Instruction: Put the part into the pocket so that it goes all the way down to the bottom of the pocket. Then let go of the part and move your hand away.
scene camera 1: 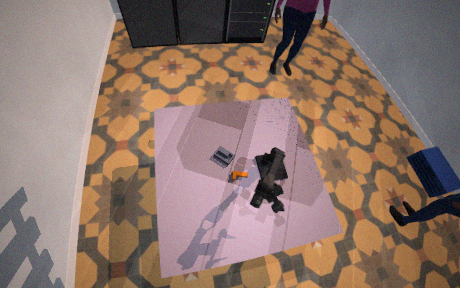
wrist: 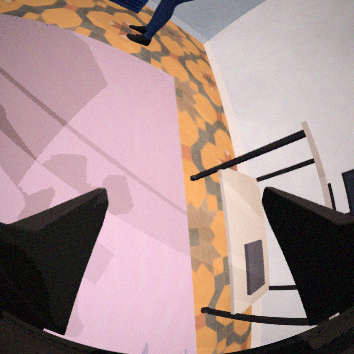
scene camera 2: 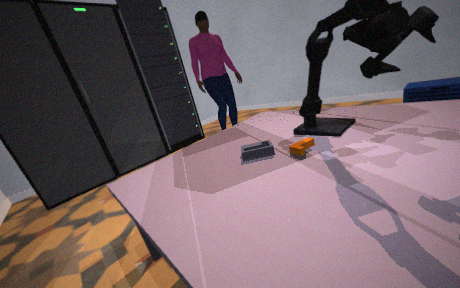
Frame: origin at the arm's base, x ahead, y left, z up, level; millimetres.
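Seen in the pictures: gripper, between the fingertips: (wrist: 186,195) (scene camera 2: 415,56); arm's base, origin of its link: (scene camera 1: 265,161) (scene camera 2: 310,125).
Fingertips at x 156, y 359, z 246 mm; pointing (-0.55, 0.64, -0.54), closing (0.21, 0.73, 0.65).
Offsets run from my fingertips to a thing's top centre. Level surfaces: height alone.
The orange L-shaped part {86 mm ahead, 320 mm right, 240 mm down} (scene camera 1: 236,175) (scene camera 2: 299,148) lies on the pink table top, apart from the block. The grey block {136 mm ahead, 518 mm right, 234 mm down} (scene camera 1: 218,160) (scene camera 2: 258,155) with the dark pocket in its top sits beside the part, to its upper left in scene view 1 and to its left in scene view 2. The pocket shows no part in it. My gripper (scene camera 1: 266,206) (scene camera 2: 417,55) (wrist: 186,195) is open with its fingers wide apart and nothing between them. It is raised high above the table, to the right of the part in both scene views. Neither part nor block shows in the wrist view.
The arm's base plate (scene camera 2: 325,127) stands on the table {270 mm down} (scene camera 1: 185,240) (scene camera 2: 240,225) (wrist: 145,125), right of the part. A pale chair-like frame with dark legs shows beyond the table in the wrist view. Dark cabinets (scene camera 1: 202,22) (scene camera 2: 75,90), two people and a blue box (scene camera 1: 433,171) are around the room.
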